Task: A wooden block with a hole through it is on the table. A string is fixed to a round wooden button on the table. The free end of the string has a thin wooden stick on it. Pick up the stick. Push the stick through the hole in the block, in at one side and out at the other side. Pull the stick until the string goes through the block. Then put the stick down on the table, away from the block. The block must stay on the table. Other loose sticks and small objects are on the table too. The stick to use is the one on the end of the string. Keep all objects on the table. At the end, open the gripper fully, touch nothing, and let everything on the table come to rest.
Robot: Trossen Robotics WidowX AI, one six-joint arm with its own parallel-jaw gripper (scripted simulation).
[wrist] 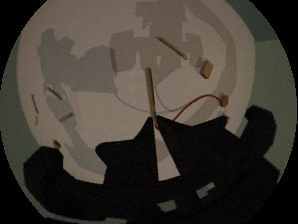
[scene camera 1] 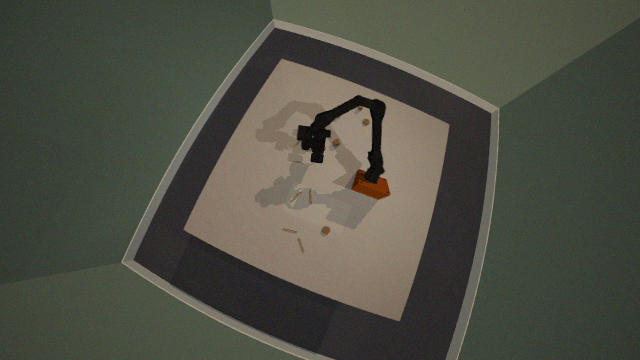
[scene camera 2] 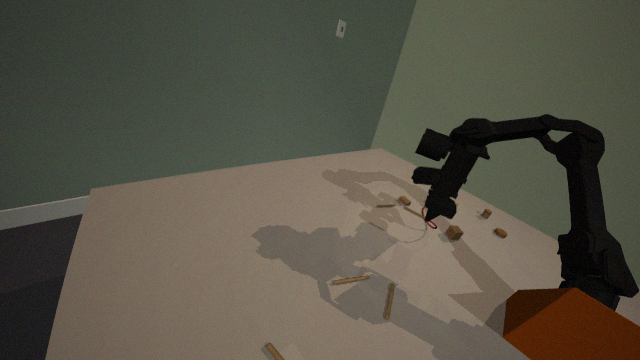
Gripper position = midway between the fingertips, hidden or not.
In view: my gripper (scene camera 2: 426,219).
My gripper also shows in the wrist view (wrist: 153,119).
